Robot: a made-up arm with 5 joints.
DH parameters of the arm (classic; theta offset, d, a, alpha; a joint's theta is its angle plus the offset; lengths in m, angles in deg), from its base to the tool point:
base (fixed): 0 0.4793 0.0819 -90
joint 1: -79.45 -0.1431 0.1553 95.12
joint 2: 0 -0.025 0.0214 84.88
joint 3: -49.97 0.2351 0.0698 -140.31
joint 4: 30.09 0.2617 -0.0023 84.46
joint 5: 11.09 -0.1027 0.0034 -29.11
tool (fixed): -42.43 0.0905 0 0
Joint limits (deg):
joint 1: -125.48..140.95
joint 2: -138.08..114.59
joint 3: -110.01..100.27
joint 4: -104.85..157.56
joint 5: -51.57..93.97
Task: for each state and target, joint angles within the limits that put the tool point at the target. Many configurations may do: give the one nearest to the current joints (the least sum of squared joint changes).
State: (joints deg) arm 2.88 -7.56 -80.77 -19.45 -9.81
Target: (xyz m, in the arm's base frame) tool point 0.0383 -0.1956 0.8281
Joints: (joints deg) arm -34.09 -21.05 -43.69 -12.88 -3.79
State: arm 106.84 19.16 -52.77 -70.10 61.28
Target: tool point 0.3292 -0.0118 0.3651
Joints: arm 91.17 47.04 -38.08 -67.54 55.96
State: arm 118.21 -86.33 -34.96 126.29 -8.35
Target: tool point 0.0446 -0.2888 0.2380
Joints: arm 118.75 -88.79 -74.16 129.71 -3.86
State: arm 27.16 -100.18 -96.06 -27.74 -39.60
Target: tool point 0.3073 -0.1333 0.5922
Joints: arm -1.29 -108.52 -105.15 -5.91 -51.57
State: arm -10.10 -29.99 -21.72 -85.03 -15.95
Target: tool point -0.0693 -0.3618 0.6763
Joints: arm -48.18 -65.86 -1.19 -98.45 -31.74
